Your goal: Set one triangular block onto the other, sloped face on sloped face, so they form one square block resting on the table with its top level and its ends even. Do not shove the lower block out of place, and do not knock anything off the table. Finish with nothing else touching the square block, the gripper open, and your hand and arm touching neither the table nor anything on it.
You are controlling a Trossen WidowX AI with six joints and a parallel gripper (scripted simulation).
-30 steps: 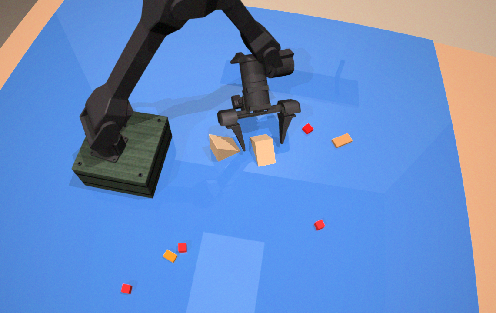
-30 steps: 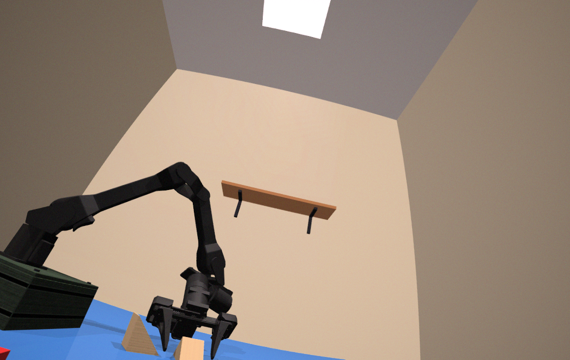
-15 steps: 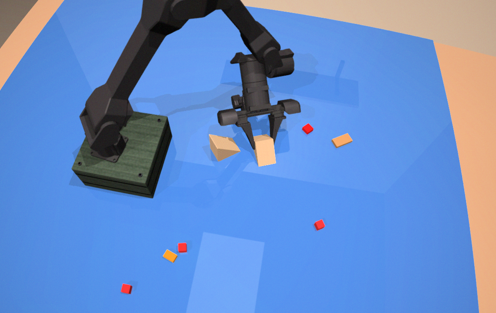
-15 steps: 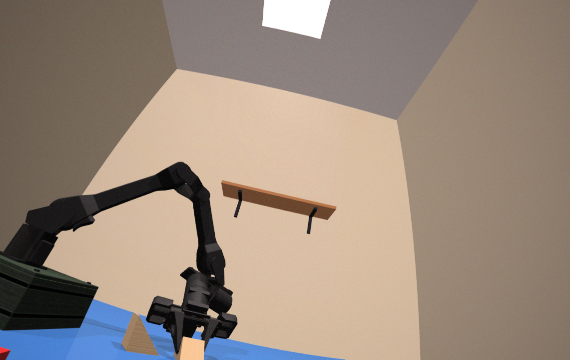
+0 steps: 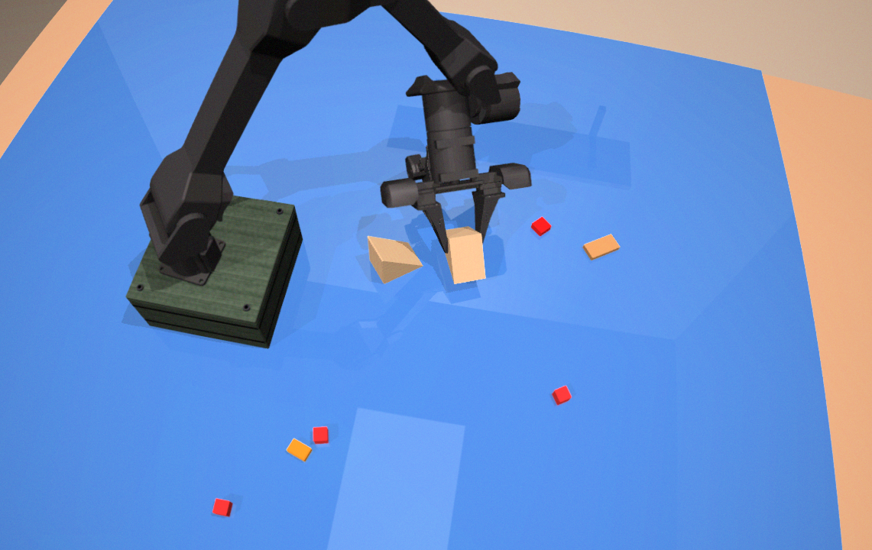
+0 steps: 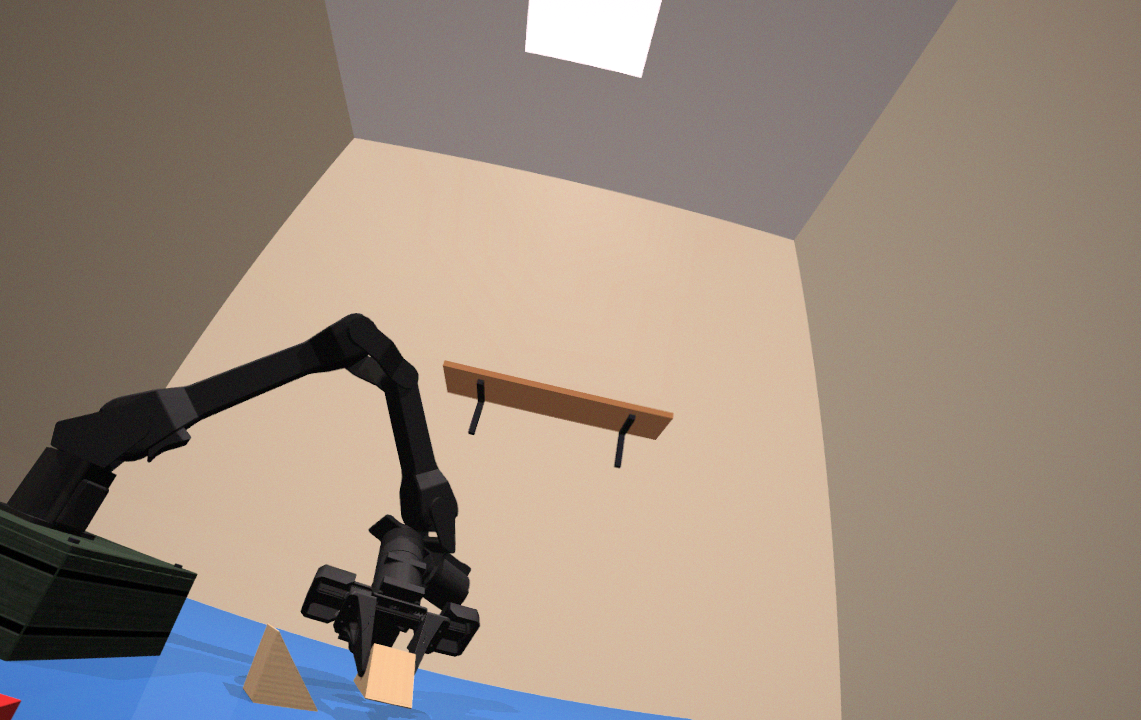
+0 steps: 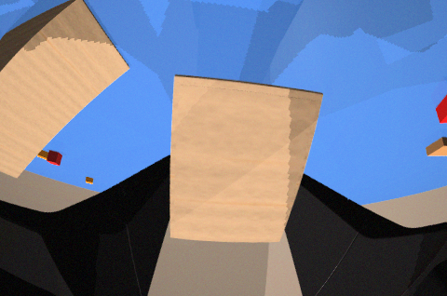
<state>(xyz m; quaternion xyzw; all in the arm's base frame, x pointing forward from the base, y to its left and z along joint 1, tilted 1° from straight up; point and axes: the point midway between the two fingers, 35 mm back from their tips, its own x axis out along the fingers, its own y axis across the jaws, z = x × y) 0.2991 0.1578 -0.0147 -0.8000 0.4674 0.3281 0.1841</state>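
Now: the tan triangular block 9 cm behind my gripper tip, 3 cm to the right of it and 2 cm below it.
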